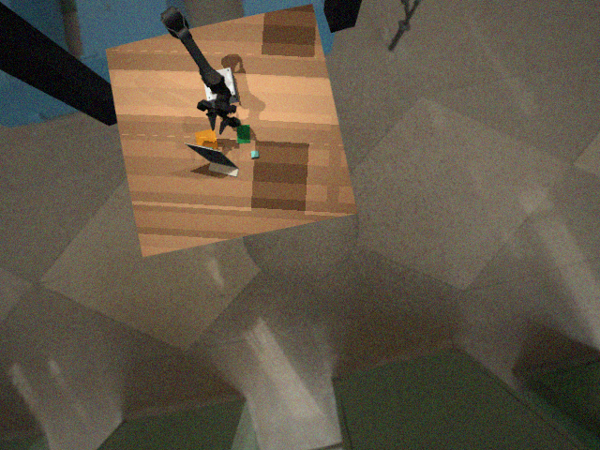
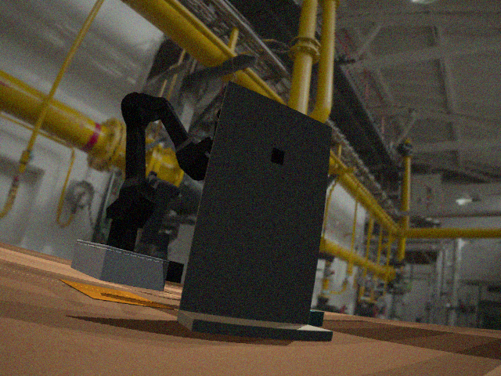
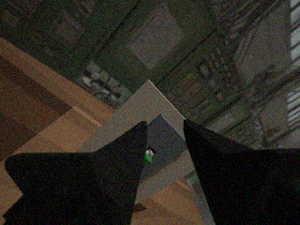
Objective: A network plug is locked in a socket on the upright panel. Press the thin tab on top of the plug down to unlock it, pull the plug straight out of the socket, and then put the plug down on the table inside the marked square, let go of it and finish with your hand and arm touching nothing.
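My gripper tip is 40 mm short of the network plug, 70 mm to the left of it and 70 mm above it. From my gripper tip the other things lie so: orange marked square 130 mm behind, 140 mm to the right, 280 mm below; then teal cube 40 mm ahead, 110 mm to the left, 270 mm below; then upright panel 50 mm ahead, 80 mm to the right, 150 mm below.
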